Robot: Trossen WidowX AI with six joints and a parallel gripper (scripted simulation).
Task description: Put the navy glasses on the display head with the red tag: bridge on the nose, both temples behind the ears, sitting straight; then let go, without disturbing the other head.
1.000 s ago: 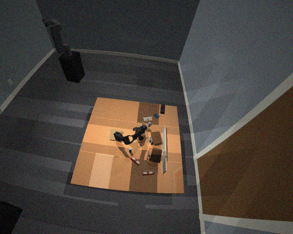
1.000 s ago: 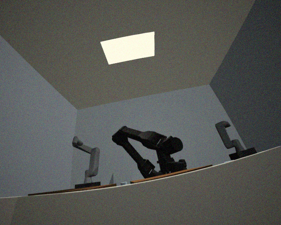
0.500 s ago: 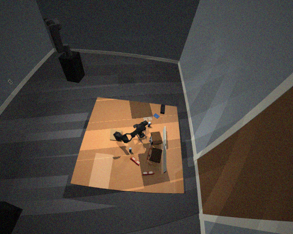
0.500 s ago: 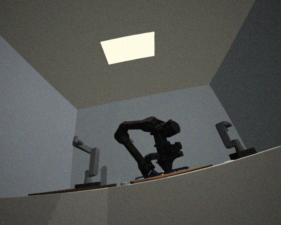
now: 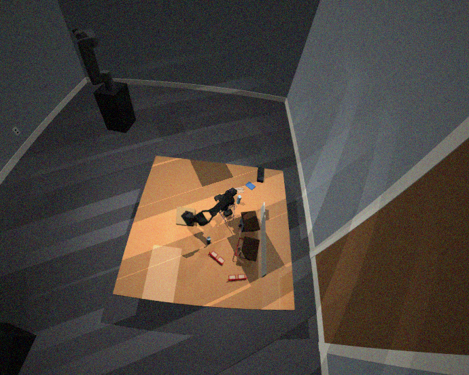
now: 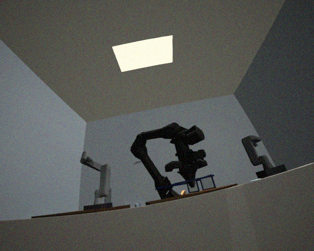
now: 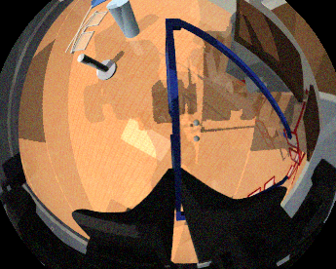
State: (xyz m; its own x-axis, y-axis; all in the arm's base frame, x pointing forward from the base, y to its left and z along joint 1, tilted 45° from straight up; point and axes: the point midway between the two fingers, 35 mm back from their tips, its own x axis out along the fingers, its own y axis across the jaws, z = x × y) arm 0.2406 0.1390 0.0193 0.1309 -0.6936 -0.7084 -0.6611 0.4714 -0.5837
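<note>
Right now the grey upright form is 16 cm to the left of my gripper tip, 10 cm below it and 3 cm ahead of it. From my gripper tip the other things lie so: blue card (39 cm to the left, 20 cm ahead, 12 cm below); dark block (53 cm to the left, 28 cm ahead, 10 cm below).
</note>
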